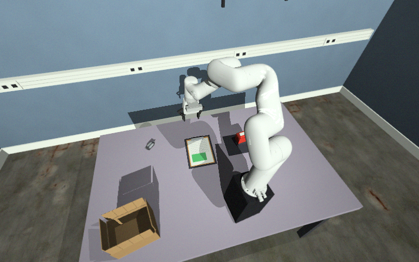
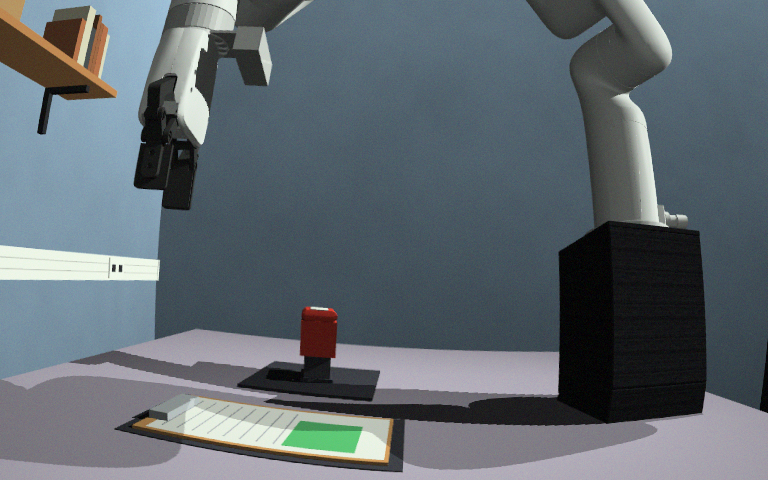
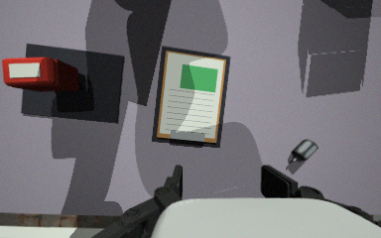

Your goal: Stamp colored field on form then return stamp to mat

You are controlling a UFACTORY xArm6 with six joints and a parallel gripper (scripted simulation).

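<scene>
The red stamp lies 32 cm to the right of my hand, 17 cm below it and 13 cm behind it. Also, from my hand: grey object (30 cm to the left, 20 cm below, 2 cm ahead); dark mat (32 cm to the right, 22 cm below, 13 cm behind); clipboard (21 cm below, 9 cm behind, 1 cm to the right).
</scene>
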